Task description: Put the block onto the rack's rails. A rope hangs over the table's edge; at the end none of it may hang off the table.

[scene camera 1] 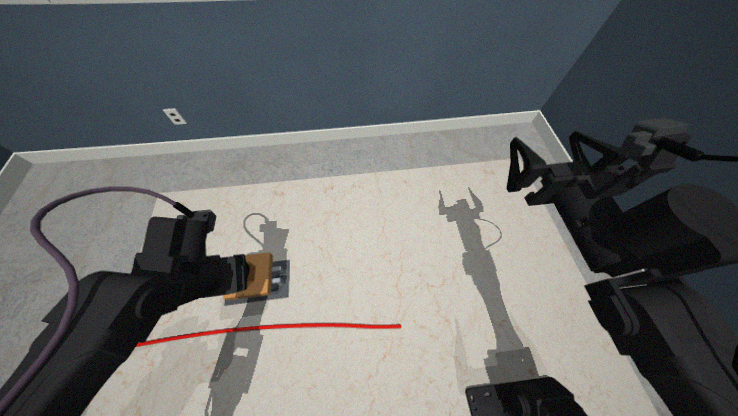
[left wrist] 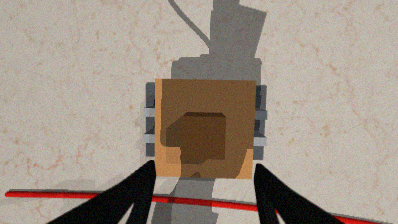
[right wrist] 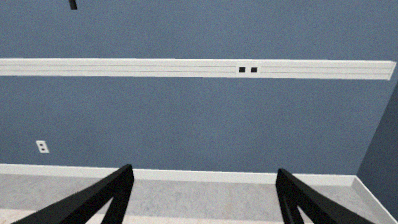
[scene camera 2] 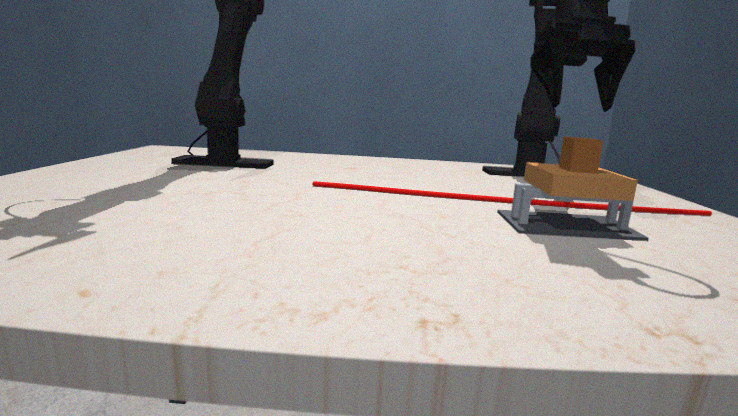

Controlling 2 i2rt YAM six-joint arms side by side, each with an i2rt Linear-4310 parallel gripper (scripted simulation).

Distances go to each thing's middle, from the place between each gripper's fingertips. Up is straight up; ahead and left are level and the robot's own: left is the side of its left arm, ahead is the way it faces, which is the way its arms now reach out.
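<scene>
From my left hand (scene camera 2: 582, 107), the orange block (scene camera 2: 578, 174) is 80 mm below and 20 mm ahead, and the grey rack (scene camera 2: 540, 223) is 140 mm below and 10 mm ahead.
Counted from my right hand (scene camera 1: 542, 137), the orange block is 33 cm below, 3 cm ahead and 58 cm to the left. As for the grey rack, it's 39 cm below my right hand, 3 cm ahead of it and 58 cm to the left of it.
</scene>
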